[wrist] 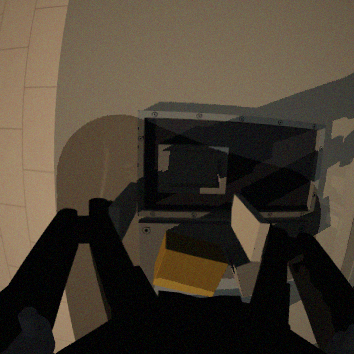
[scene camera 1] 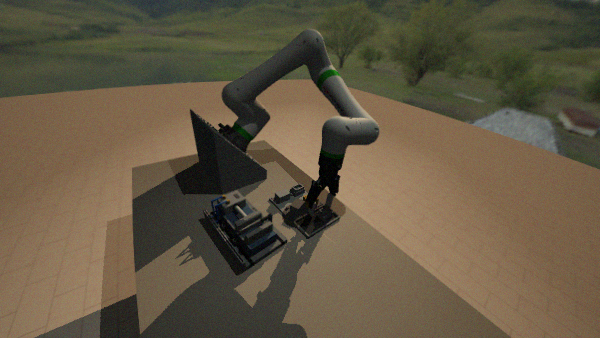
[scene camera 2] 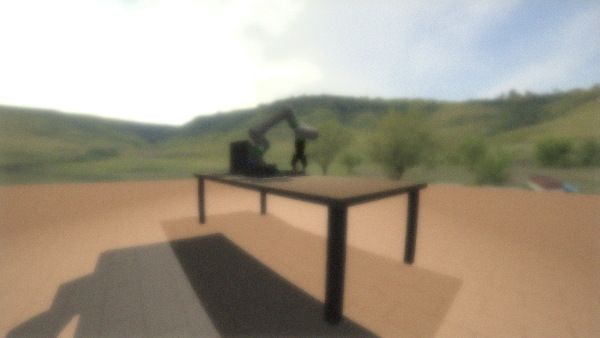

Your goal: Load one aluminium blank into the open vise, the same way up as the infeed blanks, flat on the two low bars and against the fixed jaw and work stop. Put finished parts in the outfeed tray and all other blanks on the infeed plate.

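Places are measured from the arm's base along level axes (x down, y ahead, z right), in centimetres.
Pixels of known places: gripper, fingertip midpoint: (wrist: 184, 203) (scene camera 1: 319, 209) (scene camera 2: 298, 174); arm's base, origin of the base link: (scene camera 1: 233, 143) (scene camera 2: 252, 157).
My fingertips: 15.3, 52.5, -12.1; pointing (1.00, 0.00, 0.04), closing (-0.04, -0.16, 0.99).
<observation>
Ahead of a thing's pixels: the offset from my fingertips to its top centre, as dx, dy, dz. "spot": to the spot under its first point. Level surfaces: height alone.
My gripper (scene camera 1: 323, 199) (scene camera 2: 299, 169) (wrist: 184, 203) points down over the outfeed tray (scene camera 1: 324, 228) (wrist: 220, 117). Its fingers stand well apart, with no part seen between the pads. In the wrist view a square part {-3.2, +3.6, +0.7} (wrist: 214, 191), mostly in shadow, lies in the tray beyond the fingertips. An orange block {-3.5, -5.8, +0.1} (wrist: 190, 270) and a grey block {-3.5, -6.6, +7.7} (wrist: 247, 280) stand at the bottom of that view, by the infeed plate {spot: +0.1, -4.2, -4.2} (wrist: 145, 242). In scene camera 1 the infeed plate (scene camera 1: 274, 204) carries small grey blocks {-3.5, -16.1, +8.2} (scene camera 1: 281, 196) {-3.4, -15.4, -0.8} (scene camera 1: 298, 189). The vise {-9.0, -11.6, +31.6} (scene camera 1: 245, 222) stands left of it; its inside is unclear.
The arm's large dark mounting wedge (scene camera 1: 220, 160) (scene camera 2: 239, 157) stands behind the vise. The table edge (scene camera 1: 400, 252) runs close beyond the tray. Scene camera 2 is blurred; the table {dx +0.9} (scene camera 2: 320, 192) stands on dark legs there.
</observation>
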